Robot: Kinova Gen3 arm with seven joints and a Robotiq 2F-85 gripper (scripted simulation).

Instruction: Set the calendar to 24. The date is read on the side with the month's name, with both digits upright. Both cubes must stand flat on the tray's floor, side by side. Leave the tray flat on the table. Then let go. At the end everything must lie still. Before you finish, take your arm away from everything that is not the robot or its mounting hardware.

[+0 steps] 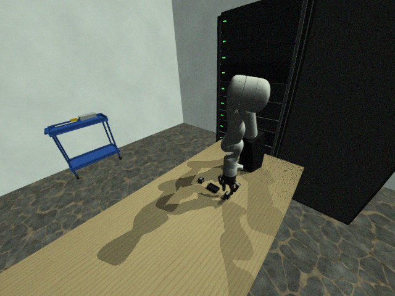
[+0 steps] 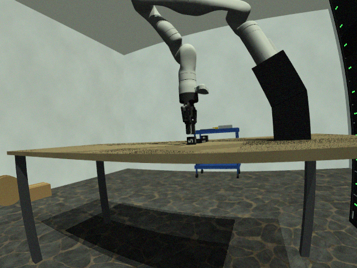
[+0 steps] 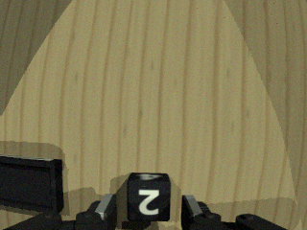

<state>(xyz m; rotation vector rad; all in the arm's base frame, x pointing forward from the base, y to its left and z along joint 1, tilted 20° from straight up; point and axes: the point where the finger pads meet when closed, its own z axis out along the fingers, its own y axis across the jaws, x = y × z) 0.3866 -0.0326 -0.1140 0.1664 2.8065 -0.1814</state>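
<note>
My gripper is now 40 mm above the black date cube. From my hand the other things lie so: black tray (20 mm behind, 110 mm to the right, 50 mm below); then black cube (40 mm behind, 210 mm to the right, 40 mm below).
</note>
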